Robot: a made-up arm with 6 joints.
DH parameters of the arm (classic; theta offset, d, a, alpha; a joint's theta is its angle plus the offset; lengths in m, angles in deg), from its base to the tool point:
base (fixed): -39.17 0 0.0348 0
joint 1: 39.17 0.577 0.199 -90
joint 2: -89.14 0 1.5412 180
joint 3: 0.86 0.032 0.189 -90
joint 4: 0 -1.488 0.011 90
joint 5: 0 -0.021 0.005 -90
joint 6: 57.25 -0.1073 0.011 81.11
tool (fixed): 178.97 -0.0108 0 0
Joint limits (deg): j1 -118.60..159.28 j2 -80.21..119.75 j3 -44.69..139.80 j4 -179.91..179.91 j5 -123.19..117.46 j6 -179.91..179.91
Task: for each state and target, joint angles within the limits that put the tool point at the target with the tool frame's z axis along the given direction. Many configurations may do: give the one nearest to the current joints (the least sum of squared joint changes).
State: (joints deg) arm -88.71 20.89 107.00 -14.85 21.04 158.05
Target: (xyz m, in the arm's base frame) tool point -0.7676 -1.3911 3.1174 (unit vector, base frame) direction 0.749 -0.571 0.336
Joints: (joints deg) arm -117.34 50.19 123.65 -32.15 47.65 163.09
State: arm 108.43 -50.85 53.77 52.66 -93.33 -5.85
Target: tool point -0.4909 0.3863 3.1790 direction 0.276 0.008 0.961
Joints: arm 150.04 -21.37 23.80 60.59 -75.94 -21.98
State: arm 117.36 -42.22 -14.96 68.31 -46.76 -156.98
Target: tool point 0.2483 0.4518 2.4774 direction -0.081 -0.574 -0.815
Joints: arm 75.84 -43.36 -19.31 61.37 -61.04 -172.24
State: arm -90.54 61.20 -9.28 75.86 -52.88 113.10
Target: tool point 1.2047 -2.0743 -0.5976 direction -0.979 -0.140 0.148
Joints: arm -59.14 78.18 5.44 128.70 -10.78 156.57
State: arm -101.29 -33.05 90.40 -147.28 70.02 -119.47
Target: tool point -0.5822 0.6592 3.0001 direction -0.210 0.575 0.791
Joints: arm -55.72 0.99 139.07 -136.75 101.34 -133.13
